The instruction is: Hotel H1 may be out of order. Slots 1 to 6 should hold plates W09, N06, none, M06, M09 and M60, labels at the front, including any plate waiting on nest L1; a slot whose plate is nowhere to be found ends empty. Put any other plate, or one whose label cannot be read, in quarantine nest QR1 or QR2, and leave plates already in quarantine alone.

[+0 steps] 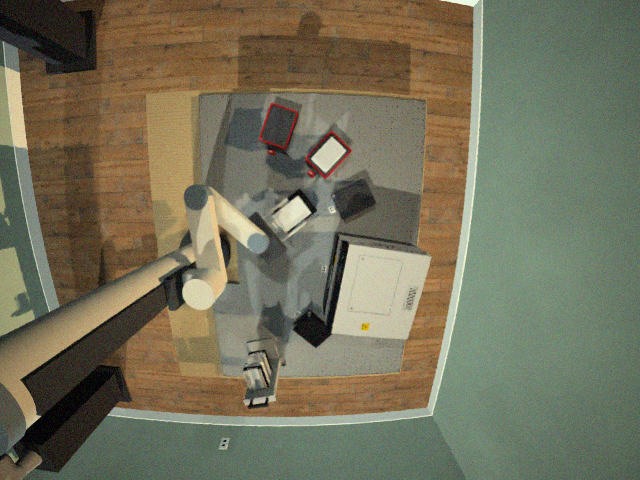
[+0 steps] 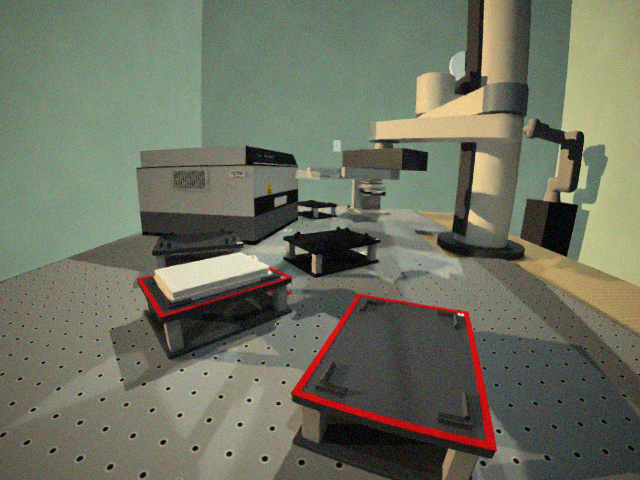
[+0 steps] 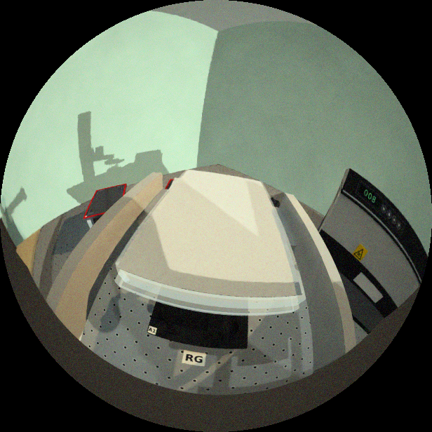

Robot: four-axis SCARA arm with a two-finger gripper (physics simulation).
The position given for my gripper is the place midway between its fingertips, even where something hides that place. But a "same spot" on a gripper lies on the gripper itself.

my gripper: image 1; image 2 324, 172; image 3
same spot on my gripper: [image 3: 72, 294] = [image 1: 265, 217]
